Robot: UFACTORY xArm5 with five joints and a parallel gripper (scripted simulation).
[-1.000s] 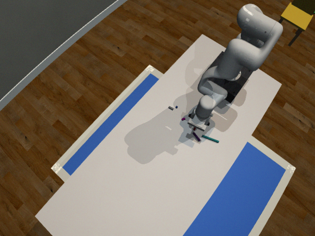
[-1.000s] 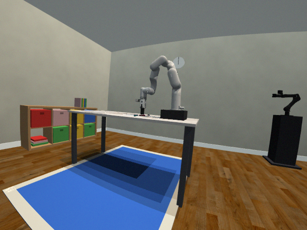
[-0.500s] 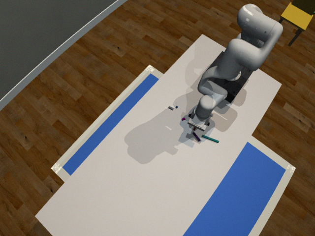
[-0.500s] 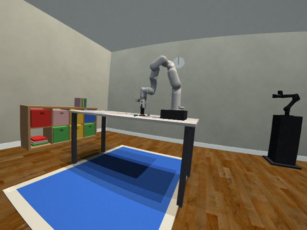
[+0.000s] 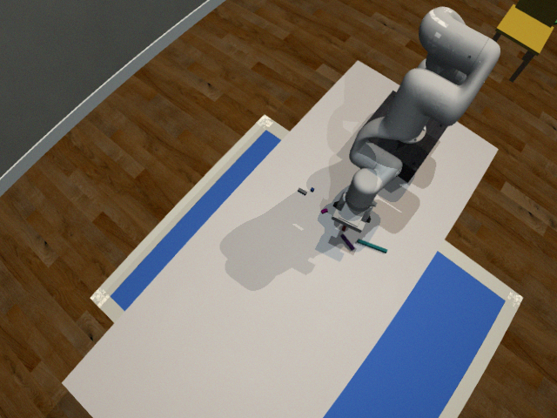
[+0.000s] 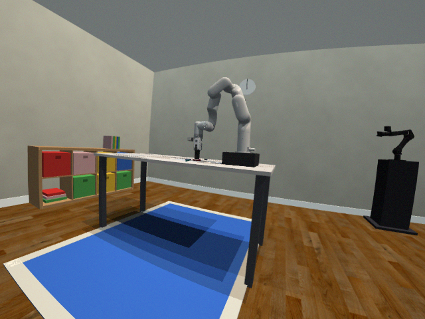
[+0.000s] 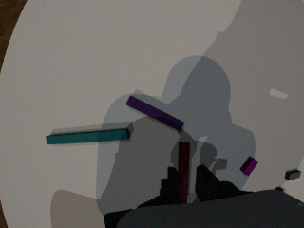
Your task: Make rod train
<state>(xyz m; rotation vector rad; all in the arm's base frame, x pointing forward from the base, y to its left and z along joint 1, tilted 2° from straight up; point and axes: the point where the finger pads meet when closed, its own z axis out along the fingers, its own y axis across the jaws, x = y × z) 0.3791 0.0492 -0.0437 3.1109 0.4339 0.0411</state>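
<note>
My hand is 3 cm above the red rod. From my hand the other things lie so: turquoise rod 1 cm ahead, 11 cm to the left, 3 cm below; then magenta rod 2 cm ahead, 8 cm to the right, 3 cm below; then purple rod 6 cm ahead, 5 cm to the left, 3 cm below.
</note>
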